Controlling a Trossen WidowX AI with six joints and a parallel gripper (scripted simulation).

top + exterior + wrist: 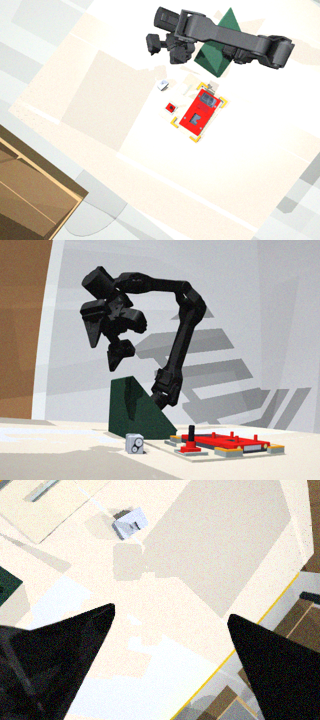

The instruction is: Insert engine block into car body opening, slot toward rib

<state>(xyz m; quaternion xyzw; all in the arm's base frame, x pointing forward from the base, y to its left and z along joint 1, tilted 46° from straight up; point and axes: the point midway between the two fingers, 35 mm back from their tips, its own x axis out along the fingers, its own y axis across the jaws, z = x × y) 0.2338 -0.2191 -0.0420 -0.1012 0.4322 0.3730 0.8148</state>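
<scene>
The engine block lies 60 mm ahead of my gripper tip, 60 mm to the left of it and 170 mm below it. The rest, counted from my gripper tip: black peg 130 mm ahead, 160 mm to the left, 160 mm below.
</scene>
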